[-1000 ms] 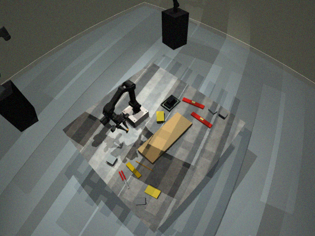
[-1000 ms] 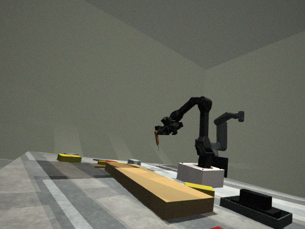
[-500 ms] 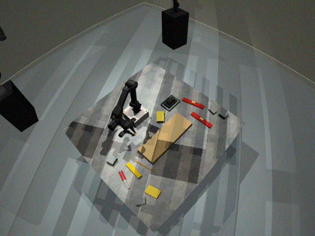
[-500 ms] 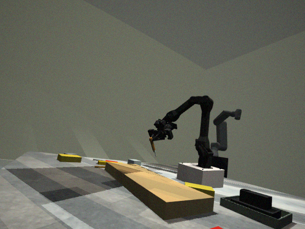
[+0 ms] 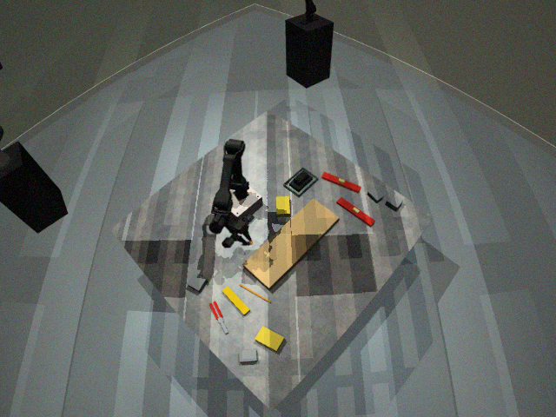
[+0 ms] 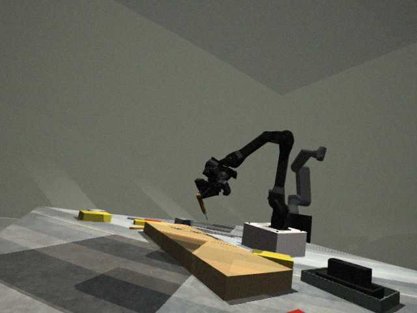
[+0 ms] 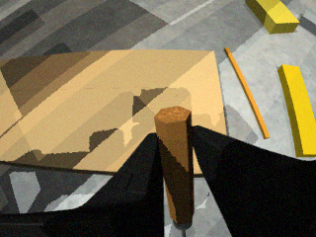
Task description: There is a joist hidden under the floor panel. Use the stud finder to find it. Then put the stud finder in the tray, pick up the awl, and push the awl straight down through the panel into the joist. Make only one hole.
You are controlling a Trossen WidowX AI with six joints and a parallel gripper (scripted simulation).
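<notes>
Right now my gripper tip is 4 cm past the awl, 4 cm above it and 1 cm to the left of it. Also, from my gripper tip: pencil 16 cm below, 15 cm ahead, 10 cm to the right; stud finder 46 cm to the left, 21 cm behind, 11 cm below; yellow bar 20 cm to the right, 15 cm below, 13 cm ahead.
</notes>
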